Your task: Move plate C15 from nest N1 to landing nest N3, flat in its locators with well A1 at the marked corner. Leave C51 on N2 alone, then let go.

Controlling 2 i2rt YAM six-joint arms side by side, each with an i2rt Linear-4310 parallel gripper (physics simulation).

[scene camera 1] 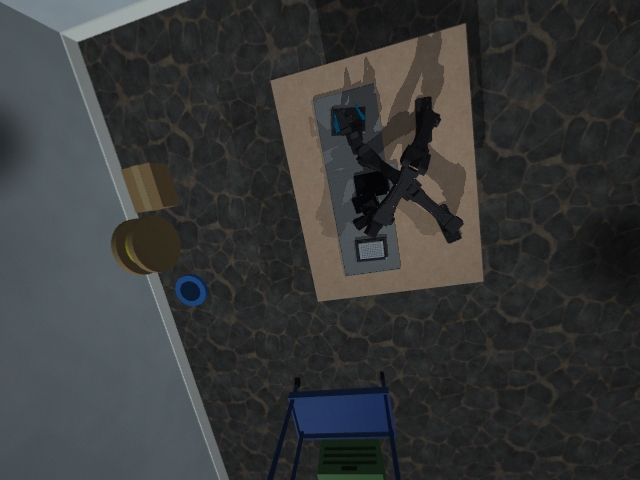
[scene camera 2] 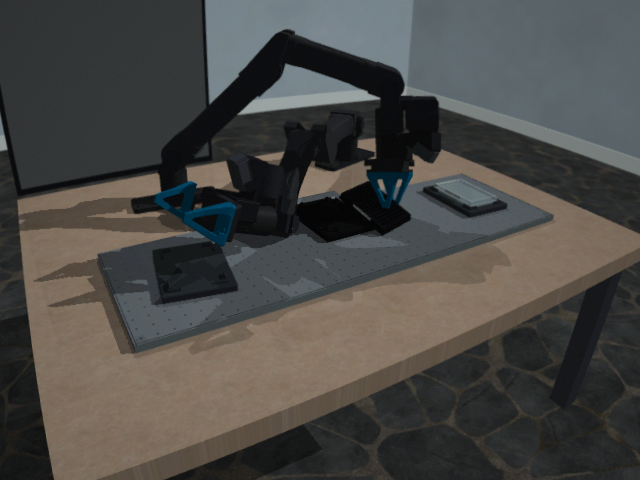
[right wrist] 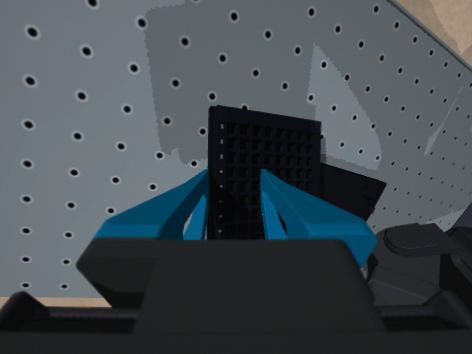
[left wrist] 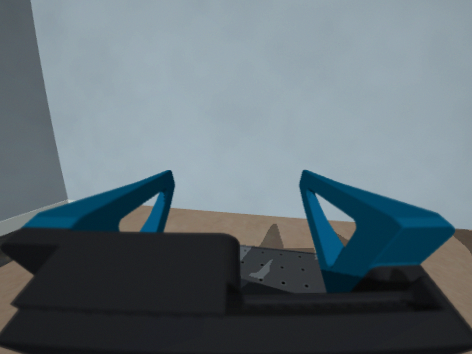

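The black well plate is tilted beside and partly over the black middle nest; its labels are too small to read. My right gripper is shut on its near-left side, pointing down. In scene camera 1 its fingers are hidden under the wrist. My left gripper is open and empty, pointing sideways above the bare dark nest at the picture's left in scene camera 2. A pale plate lies flat in the other end nest.
The nests stand in a row on a grey perforated board on the wooden table. The two arms cross each other above the table, and the left arm's links pass close to the middle nest.
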